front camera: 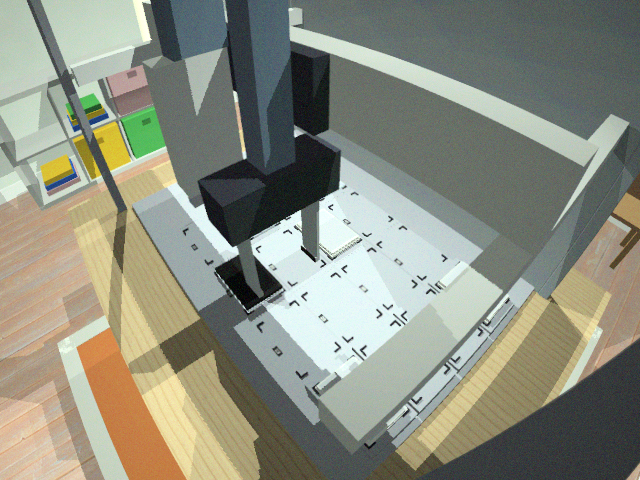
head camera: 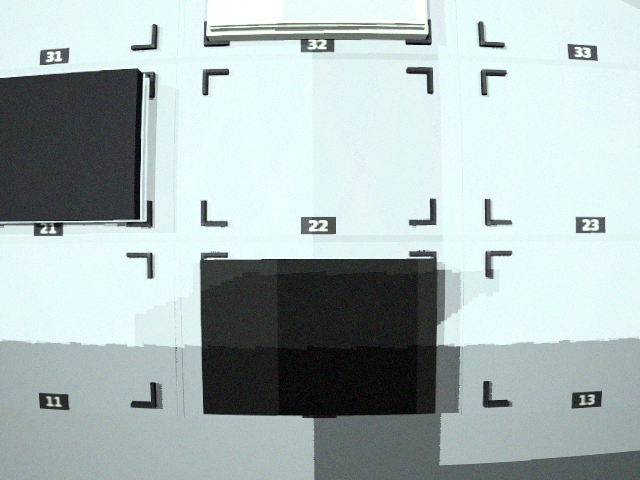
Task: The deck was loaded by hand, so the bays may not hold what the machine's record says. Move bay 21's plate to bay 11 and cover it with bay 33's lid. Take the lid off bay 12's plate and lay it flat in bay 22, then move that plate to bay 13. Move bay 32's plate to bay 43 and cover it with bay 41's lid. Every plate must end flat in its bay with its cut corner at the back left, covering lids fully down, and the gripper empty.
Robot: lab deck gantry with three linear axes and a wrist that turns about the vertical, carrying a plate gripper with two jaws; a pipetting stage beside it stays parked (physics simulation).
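Places are measured from the robot's base along level axes (x ahead, y left, z up), in metres.
Pixels of known places: gripper, between the fingertips: [front camera: 283, 271]; robot's base, origin of its link: [front camera: 184, 231].
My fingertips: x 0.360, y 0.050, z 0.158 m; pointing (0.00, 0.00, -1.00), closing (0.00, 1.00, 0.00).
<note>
Ahead of a thing's pixels: the offset from my fingertips to its top centre. "pt": to the spot under its first point.
My gripper [front camera: 284, 274] is open in the front view. Its two jaws stand wide apart and deck shows between them; one jaw overlaps the black-topped plate in bay 12. That black lid {dz -0.141, dx -0.132, dy -0.007 m} [front camera: 235, 276] [head camera: 317, 335] covers bay 12 in both views. Another black lid {dz -0.141, dx -0.296, dy +0.100 m} [head camera: 67, 147] lies on a white-edged plate in bay 21, partly cut off in the head view. A pale plate {dz -0.143, dx -0.132, dy +0.207 m} [front camera: 338, 235] [head camera: 317, 28] sits in bay 32. Visible parts of bays 11, 13, 22 and 33 hold no plate or lid. Bays 41 and 43 do not show in the head view; cut corners cannot be made out.
A long grey beam [front camera: 408, 351] crosses above the deck's right side. White-edged pieces {pt dz -0.129, dx +0.147, dy -0.017 m} [front camera: 336, 379] {pt dz -0.129, dx +0.145, dy +0.303 m} [front camera: 452, 276] show partly beside it. The parked pipetting stage [front camera: 193, 124] stands left of the gripper column [front camera: 268, 87]. A grey wall panel [front camera: 413, 134] stands behind the deck.
</note>
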